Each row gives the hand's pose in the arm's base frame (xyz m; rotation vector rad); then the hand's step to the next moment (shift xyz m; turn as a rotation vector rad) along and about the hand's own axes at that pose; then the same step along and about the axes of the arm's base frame.
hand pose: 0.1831 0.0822 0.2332 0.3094 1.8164 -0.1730
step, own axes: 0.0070 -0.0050 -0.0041 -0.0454 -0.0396 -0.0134
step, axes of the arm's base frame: -0.0070 -0.0028 -0.0059 -0.0133 -0.0395 0.0456
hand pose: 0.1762 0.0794 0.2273 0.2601 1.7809 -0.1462
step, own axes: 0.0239 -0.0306 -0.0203 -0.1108 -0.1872 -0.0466
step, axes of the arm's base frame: -0.0319 -0.0224 -0.0200 -0.0686 -0.1805 0.1105
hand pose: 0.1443 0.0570 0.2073 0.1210 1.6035 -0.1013
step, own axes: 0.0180 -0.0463 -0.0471 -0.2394 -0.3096 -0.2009
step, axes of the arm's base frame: -0.0537 -0.0390 -0.0167 -0.2340 -0.2819 0.2435
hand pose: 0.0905 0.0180 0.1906 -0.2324 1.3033 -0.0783
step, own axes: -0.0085 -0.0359 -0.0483 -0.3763 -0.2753 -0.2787
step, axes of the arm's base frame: -0.0461 -0.0395 0.0039 -0.3477 -0.2326 0.3465
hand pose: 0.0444 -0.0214 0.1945 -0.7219 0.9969 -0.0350
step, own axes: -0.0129 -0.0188 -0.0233 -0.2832 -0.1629 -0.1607
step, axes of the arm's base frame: -0.0199 -0.0226 0.0126 -0.2365 -0.1146 0.2520
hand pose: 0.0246 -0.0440 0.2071 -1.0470 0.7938 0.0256
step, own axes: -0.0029 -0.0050 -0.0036 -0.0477 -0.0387 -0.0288
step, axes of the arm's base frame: -0.0023 -0.0044 0.0046 -0.0366 -0.0266 0.0506
